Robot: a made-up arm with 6 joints.
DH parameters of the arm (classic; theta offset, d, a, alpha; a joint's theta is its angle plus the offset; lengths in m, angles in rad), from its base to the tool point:
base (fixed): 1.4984 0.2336 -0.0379 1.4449
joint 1: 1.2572 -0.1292 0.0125 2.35
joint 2: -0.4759 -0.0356 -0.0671 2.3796
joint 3: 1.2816 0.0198 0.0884 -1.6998
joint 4: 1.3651 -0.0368 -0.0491 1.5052
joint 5: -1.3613 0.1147 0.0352 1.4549
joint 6: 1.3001 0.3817 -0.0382 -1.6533
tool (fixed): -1.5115 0.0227 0 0
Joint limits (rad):
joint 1: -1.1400..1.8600
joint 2: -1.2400..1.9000
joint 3: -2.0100..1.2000
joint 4: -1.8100..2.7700
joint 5: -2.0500..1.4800
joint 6: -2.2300..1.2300
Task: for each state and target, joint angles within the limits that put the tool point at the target. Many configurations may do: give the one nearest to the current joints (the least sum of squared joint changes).
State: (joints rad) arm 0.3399 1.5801 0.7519 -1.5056 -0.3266 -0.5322
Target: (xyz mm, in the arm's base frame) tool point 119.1 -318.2 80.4
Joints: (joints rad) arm 0.3791 1.6207 0.5549 -1.3658 -0.4996 -0.5654
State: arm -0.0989 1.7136 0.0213 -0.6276 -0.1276 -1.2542
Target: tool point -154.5 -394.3 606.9
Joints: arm 0.3020 1.7748 0.3234 -0.1392 -0.2403 -1.4514
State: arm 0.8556 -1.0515 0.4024 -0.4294 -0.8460 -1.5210
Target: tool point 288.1 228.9 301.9
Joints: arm 1.1493 -1.2400 0.3042 -0.2811 -1.3045 -1.4795
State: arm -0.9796 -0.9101 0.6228 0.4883 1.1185 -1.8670
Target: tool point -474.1 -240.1 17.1
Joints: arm -0.7650 -0.8651 0.7431 0.6561 1.3221 -1.9064
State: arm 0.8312 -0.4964 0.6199 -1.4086 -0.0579 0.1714
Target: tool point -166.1 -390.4 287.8
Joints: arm 0.5706 -0.4384 0.8288 -1.4309 0.3812 0.2094
